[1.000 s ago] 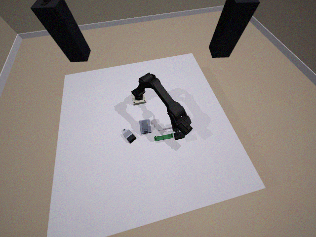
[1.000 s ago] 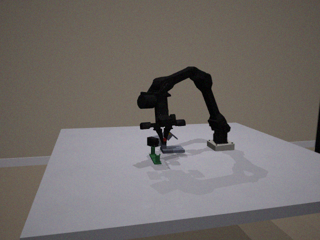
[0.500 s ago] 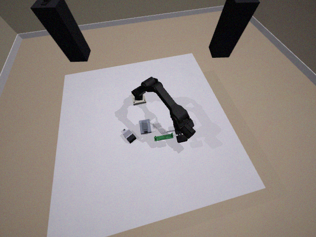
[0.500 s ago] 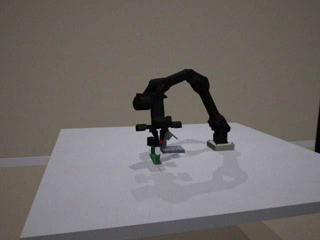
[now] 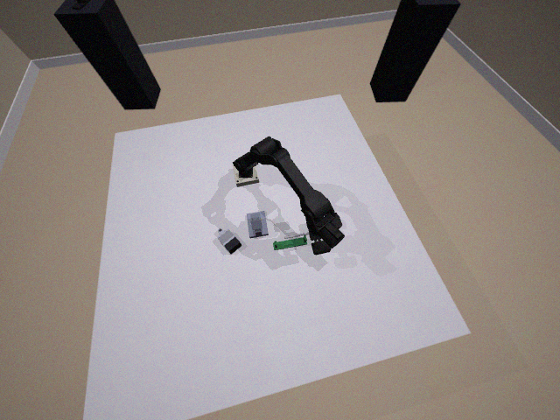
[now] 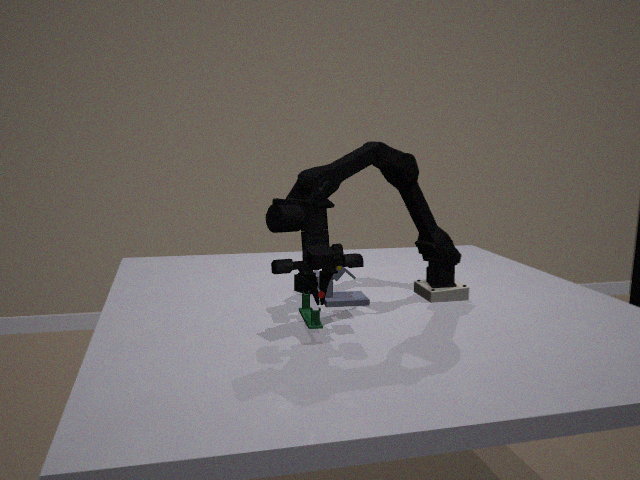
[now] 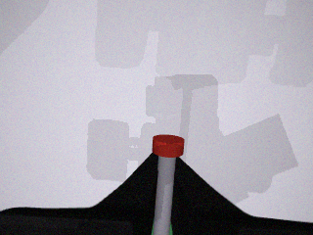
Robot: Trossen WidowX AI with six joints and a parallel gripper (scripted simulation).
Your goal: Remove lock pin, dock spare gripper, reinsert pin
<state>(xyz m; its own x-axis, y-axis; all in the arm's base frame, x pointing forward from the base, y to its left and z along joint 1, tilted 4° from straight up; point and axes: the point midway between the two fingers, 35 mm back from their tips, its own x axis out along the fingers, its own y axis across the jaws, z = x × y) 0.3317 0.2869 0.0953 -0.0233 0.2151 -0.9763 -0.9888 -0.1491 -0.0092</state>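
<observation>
Now: gripper tip 100 mm to the left of the green cradle, 40 mm above it and 20 mm short of it. Also, from my gripper tip: spare gripper (360 mm to the right, 40 mm below, 10 mm behind); then grey mount (240 mm to the right, 60 mm behind, 10 mm below).
</observation>
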